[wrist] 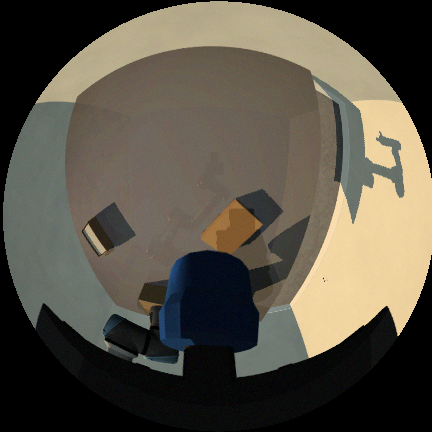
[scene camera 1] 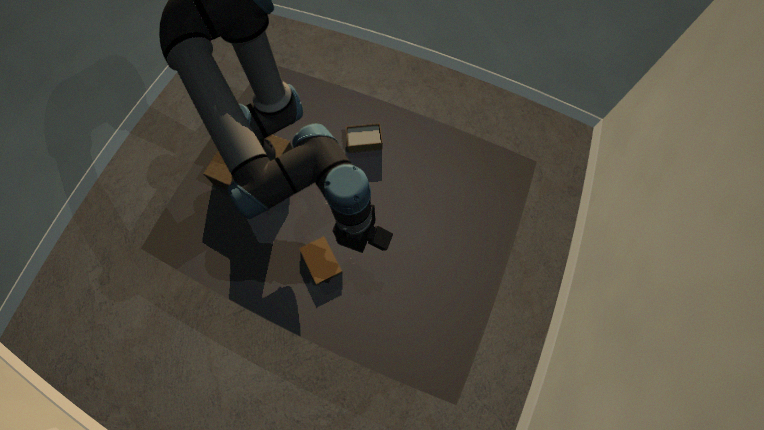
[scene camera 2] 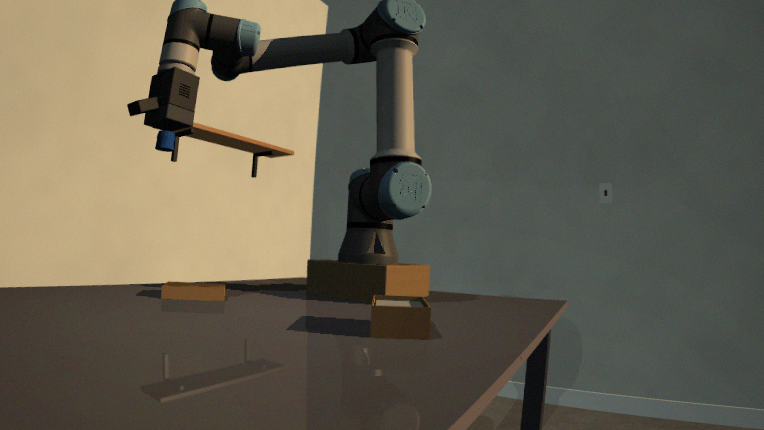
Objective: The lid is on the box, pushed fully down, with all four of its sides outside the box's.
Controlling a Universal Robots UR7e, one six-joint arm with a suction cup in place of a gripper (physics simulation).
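Frame: origin at the arm's base, x ahead, y left, z up, level; metres.
Seen in the pictures: end effector, tool point: (wrist: pixel 209 280) (scene camera 2: pixel 164 149); arm's base, origin of the base link: (scene camera 2: pixel 367 262).
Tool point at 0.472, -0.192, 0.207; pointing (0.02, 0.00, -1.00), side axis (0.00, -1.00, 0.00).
Observation:
Offsets run from my tool point to a thing's middle, as dx, dy, dz. Level surfaces: height alone.
The open box {-0.160, +0.430, -0.271} (scene camera 1: pixel 364 138) (scene camera 2: pixel 400 322) (wrist: pixel 98 238) stands upright on the table, with something pale inside it. The lid {-0.127, -0.042, -0.281} (scene camera 1: pixel 321 261) (scene camera 2: pixel 193 292) (wrist: pixel 231 226) lies apart from the box on the table, its flat orange-brown top up. My gripper, a blue suction cup (scene camera 2: pixel 165 141) (wrist: pixel 210 300), hangs high above the table with nothing on it; I take it as open. In the wrist view the lid shows just beyond the cup, and the box is farther off to the left. In scene camera 1 the cup is hidden under the wrist.
The arm's base stands on a brown block (scene camera 2: pixel 347 280) (wrist: pixel 152 295) at the table's edge, behind the box in scene camera 2. A wall shelf (scene camera 2: pixel 240 139) is behind the wrist in that view. The table {dz -0.294} (scene camera 1: pixel 427 320) (scene camera 2: pixel 256 331) carries the box and lid.

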